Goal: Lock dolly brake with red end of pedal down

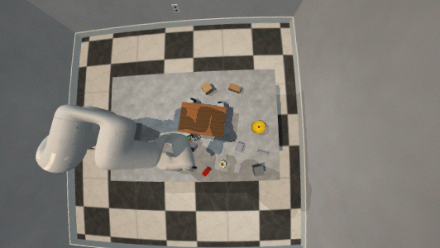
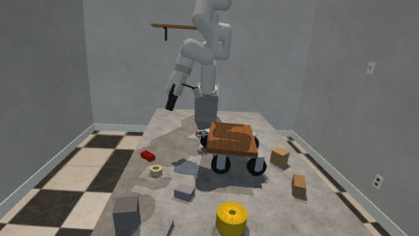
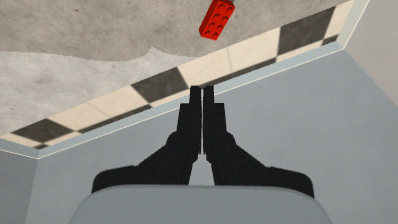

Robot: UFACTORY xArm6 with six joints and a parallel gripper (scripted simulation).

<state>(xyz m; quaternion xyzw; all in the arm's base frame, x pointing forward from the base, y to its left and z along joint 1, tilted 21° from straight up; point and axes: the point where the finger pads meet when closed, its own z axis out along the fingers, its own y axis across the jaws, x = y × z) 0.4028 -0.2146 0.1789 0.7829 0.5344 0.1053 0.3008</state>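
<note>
The brake pedal lies 150 mm to the left of my hand, 150 mm below it and 30 mm behind it. Also, from my hand: beige ring: 220 mm below, 170 mm ahead, 50 mm to the right; tall grey block: 420 mm ahead, 200 mm below, 110 mm to the right; red brick: 220 mm below, 100 mm to the right, 50 mm ahead.
</note>
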